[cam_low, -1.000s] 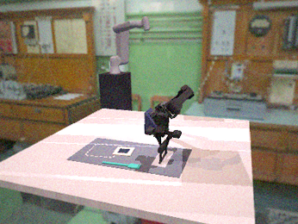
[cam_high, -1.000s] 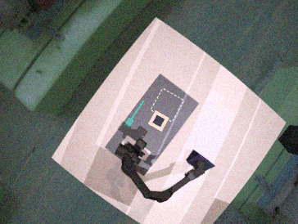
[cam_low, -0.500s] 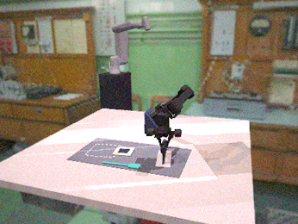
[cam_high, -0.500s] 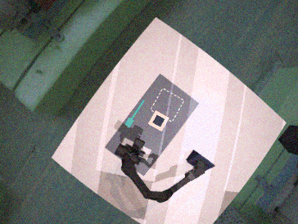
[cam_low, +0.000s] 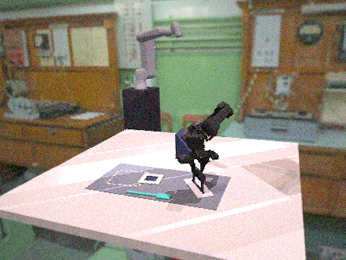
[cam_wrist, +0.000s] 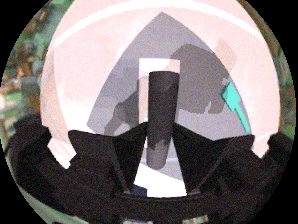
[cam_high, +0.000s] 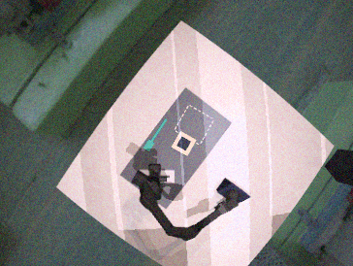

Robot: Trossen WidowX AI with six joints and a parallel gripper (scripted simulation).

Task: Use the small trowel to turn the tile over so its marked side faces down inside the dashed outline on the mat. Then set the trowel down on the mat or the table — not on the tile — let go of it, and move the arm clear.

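My gripper tip is now 30 mm above the small trowel, 20 mm to the left of it and 20 mm past it. From my gripper tip the other things lie so: tile 250 mm to the right, 60 mm below, 20 mm ahead; then teal trowel 170 mm ahead, 150 mm to the right, 60 mm below; then grey mat 190 mm to the right, 80 mm below, 30 mm ahead.
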